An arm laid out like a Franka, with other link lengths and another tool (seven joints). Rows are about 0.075 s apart.
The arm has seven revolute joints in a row. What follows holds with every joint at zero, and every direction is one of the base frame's.
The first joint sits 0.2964 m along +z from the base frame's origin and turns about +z.
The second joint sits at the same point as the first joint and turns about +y.
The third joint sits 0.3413 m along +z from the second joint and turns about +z.
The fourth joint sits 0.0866 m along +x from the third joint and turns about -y.
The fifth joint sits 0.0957 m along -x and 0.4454 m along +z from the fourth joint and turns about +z.
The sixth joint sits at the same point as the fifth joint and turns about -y.
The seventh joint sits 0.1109 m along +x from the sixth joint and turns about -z.
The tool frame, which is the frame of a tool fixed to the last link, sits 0.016 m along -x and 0.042 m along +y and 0.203 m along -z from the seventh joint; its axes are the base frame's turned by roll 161.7, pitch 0 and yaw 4.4 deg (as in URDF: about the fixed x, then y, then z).
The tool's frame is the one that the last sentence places.
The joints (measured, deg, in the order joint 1, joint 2, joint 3, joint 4, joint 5, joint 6, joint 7), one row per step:
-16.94, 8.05, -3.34, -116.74, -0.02, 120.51, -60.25
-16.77, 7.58, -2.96, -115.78, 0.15, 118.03, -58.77
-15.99, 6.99, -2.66, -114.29, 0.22, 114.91, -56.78
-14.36, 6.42, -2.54, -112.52, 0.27, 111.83, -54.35
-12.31, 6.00, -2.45, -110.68, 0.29, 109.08, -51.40
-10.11, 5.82, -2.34, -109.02, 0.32, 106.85, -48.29
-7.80, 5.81, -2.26, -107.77, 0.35, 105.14, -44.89
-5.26, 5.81, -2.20, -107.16, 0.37, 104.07, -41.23
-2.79, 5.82, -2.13, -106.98, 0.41, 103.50, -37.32
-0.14, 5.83, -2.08, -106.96, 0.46, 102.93, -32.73
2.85, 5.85, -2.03, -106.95, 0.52, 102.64, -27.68
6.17, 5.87, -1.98, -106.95, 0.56, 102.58, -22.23
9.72, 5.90, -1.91, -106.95, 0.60, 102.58, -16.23
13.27, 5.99, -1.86, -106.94, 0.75, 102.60, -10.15
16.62, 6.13, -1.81, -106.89, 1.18, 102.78, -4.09
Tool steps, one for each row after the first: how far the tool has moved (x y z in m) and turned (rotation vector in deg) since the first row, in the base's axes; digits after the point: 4 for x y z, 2 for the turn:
0.0006, 0.0077, 0.0107, 0.45, 0.95, -1.03
0.0037, 0.0206, 0.0267, 0.72, 1.95, -1.98
0.0098, 0.0401, 0.0450, 0.76, 2.71, -2.66
0.0173, 0.0639, 0.0628, 0.58, 3.26, -3.46
0.0247, 0.0897, 0.0770, 0.32, 3.71, -4.25
0.0308, 0.1169, 0.0864, -0.01, 4.23, -5.24
0.0349, 0.1468, 0.0906, -0.45, 4.75, -6.28
0.0374, 0.1764, 0.0914, -0.94, 5.20, -7.63
0.0382, 0.2082, 0.0908, -1.57, 5.79, -9.50
0.0385, 0.2437, 0.0901, -2.31, 6.09, -11.49
0.0375, 0.2828, 0.0894, -3.14, 6.11, -13.55
0.0344, 0.3246, 0.0884, -4.03, 6.02, -15.90
0.0290, 0.3662, 0.0870, -4.85, 5.93, -18.39
0.0225, 0.4062, 0.0856, -5.34, 5.78, -21.16

